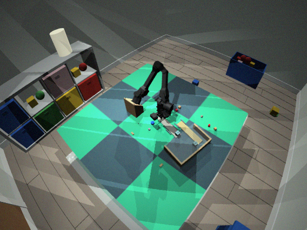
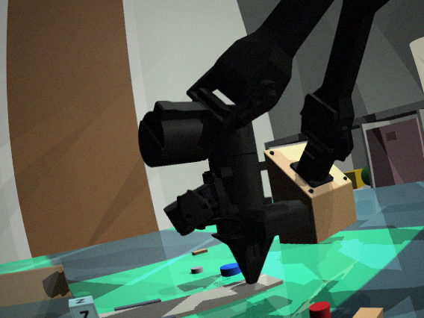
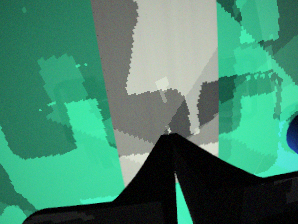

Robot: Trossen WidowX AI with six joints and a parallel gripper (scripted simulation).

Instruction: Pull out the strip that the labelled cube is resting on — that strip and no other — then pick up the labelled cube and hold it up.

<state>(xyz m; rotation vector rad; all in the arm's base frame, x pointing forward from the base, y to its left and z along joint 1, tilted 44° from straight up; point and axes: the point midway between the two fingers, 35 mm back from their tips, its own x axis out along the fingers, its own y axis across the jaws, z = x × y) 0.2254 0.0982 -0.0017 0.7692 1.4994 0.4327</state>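
My gripper tip is 100 mm short of the strip and 20 mm to the left of it. Round my gripper tip: blue disc (30 mm behind, 80 mm to the right).
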